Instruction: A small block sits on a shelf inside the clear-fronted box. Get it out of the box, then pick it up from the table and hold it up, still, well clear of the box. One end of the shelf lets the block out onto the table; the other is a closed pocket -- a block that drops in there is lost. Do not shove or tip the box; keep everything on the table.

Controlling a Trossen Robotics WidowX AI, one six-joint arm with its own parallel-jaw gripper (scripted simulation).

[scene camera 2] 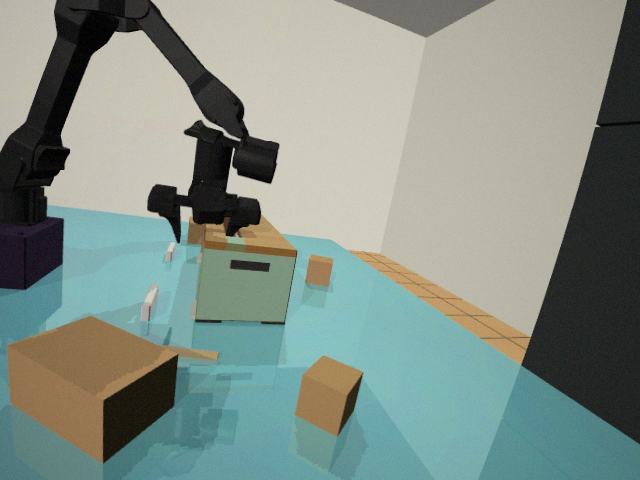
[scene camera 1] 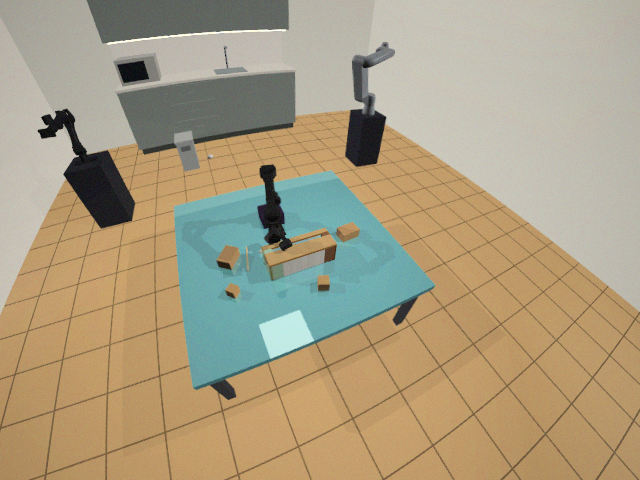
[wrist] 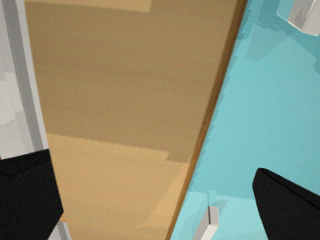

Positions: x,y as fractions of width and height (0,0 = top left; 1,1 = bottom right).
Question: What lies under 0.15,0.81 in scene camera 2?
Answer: A brown box.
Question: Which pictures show the clear-fronted box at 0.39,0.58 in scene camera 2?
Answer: Scene camera 2, scene camera 1 and the wrist view: all of them.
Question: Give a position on a clear-fronted box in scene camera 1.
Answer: At 0.48,0.53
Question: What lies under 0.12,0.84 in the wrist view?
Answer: The gripper.
